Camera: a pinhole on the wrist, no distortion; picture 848 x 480 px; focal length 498.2 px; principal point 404.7 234.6 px. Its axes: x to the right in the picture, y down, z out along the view. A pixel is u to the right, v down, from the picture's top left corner.
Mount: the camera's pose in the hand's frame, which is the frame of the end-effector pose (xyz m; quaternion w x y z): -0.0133 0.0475 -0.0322 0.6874 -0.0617 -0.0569 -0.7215
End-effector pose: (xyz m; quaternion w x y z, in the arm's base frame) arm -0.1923 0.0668 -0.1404 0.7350 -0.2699 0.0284 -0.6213
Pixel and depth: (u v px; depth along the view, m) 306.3 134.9 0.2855
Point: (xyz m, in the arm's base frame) 0.0214 0.2262 -0.0210
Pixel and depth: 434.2 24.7 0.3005
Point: -0.0450 0.2981 0.0100
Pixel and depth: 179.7 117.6 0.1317
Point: -0.0519 0.1463 -0.1333
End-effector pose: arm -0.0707 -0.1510 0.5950 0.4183 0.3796 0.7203 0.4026
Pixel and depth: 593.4 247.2 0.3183
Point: 0.2022 -0.0856 0.4823
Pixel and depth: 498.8 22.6 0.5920
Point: 0.5534 -0.2156 0.5308
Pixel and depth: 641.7 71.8 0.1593
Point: 0.0791 -0.1735 0.5719
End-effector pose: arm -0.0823 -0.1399 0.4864 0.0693 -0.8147 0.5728 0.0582
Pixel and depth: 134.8 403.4 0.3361
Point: -0.3096 -0.2887 0.1899
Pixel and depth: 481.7 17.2 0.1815
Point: -0.1664 -0.0458 0.3507
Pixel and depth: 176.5 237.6 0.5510
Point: -0.4520 -0.1927 0.0059
